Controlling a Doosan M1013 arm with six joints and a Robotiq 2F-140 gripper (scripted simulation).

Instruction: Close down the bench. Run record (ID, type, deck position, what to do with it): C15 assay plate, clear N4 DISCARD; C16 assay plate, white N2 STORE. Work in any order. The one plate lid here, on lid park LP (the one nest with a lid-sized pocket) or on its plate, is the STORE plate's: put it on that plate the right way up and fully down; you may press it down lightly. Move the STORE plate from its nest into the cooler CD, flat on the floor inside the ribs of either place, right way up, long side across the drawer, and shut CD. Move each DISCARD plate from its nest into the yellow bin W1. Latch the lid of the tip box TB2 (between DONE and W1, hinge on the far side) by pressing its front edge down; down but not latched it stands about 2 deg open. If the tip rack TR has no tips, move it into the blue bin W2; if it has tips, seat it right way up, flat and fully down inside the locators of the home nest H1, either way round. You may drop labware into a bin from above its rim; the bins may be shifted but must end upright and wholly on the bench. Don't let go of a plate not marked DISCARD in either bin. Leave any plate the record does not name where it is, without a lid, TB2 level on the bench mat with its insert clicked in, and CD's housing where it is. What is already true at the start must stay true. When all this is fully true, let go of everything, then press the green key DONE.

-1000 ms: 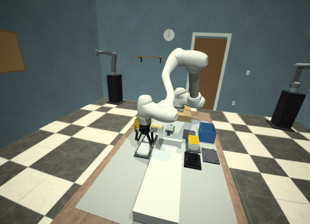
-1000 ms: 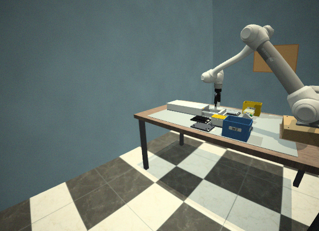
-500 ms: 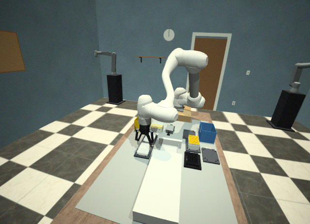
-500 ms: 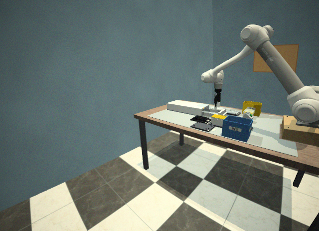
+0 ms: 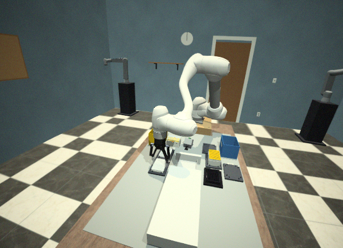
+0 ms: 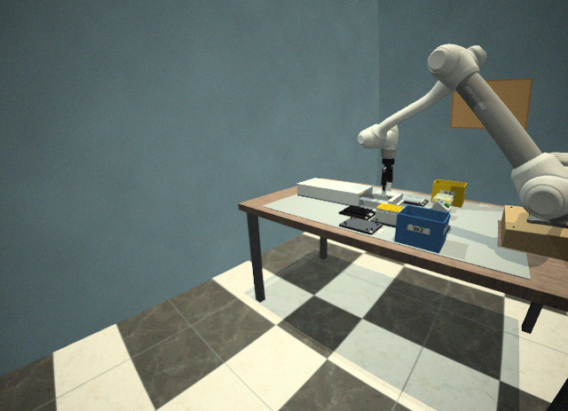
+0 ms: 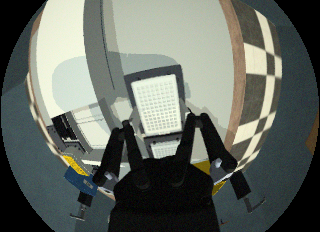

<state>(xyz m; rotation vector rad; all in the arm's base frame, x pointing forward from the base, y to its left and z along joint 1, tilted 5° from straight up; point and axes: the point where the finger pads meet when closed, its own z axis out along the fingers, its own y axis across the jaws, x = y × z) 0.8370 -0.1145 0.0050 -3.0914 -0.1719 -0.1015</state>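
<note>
Right now my hand is 20 mm above the clear plate lid. From my hand the other things lie so: clear plate (170 mm behind, 30 mm below, 20 mm to the right); then grey nest (40 mm below); then white plate (30 mm below).
</note>
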